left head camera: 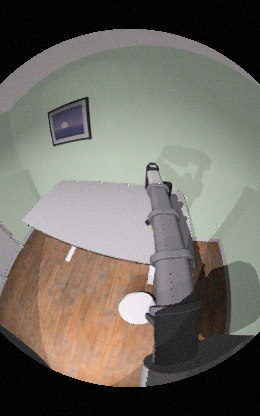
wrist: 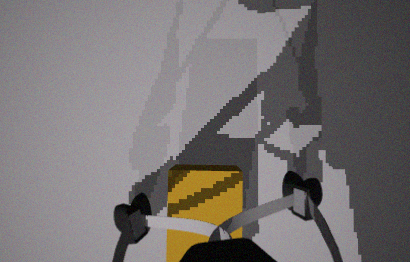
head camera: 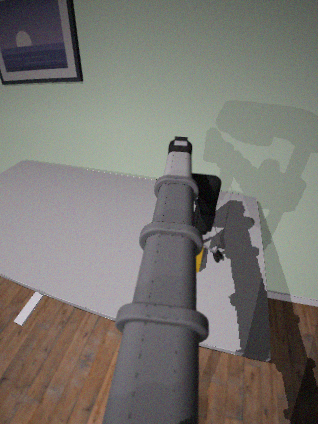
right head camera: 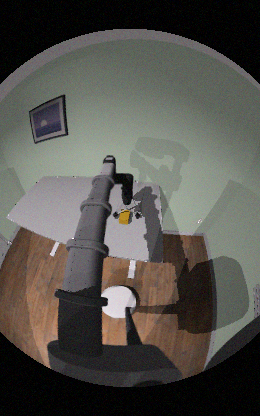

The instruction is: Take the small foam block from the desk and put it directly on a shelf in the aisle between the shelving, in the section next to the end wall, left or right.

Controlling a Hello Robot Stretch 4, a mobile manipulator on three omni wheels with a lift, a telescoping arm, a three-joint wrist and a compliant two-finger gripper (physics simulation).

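Seen in the pictures: gripper, fingertip midpoint: [wrist: 217, 197]; robot's base at its link origin: [left head camera: 136, 306] [right head camera: 117, 300].
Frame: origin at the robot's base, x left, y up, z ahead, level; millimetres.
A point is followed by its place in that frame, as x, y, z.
Note:
The small foam block [head camera: 199, 261] {-96, 968, 536} [left head camera: 152, 228] {-48, 940, 533} [right head camera: 124, 217] {-79, 968, 544} [wrist: 205, 200] {-81, 968, 594} is yellow and lies on the pale grey desk [head camera: 75, 225] {410, 923, 687} [left head camera: 100, 215] {327, 923, 648} [right head camera: 45, 200] {680, 923, 754} [wrist: 60, 125] {54, 923, 677}, near its right end. In the head camera and left head camera views the arm hides most of it. My gripper [right head camera: 127, 215] {-90, 923, 584} [wrist: 217, 197] {-90, 923, 584} is open. In the wrist view its fingertips stand apart on either side of the block, with a gap on each side, and the block's long sides run roughly up the picture. The fingertips' exact height above the desk is hard to tell. The shelving does not show.
A green wall [head camera: 150, 90] {159, 1372, 1158} [left head camera: 125, 125] {164, 1509, 1160} [right head camera: 100, 100] {149, 1700, 1158} stands behind the desk, with a framed picture [head camera: 35, 57] {760, 1532, 1223} [left head camera: 70, 122] {723, 1622, 1219} [right head camera: 48, 120] {730, 1621, 1219} on it. A round white stool-like disc [left head camera: 136, 308] {8, 187, -8} [right head camera: 119, 302] {-27, 187, -10} stands in front of the desk. The arm's shadow falls across the desk's right end.

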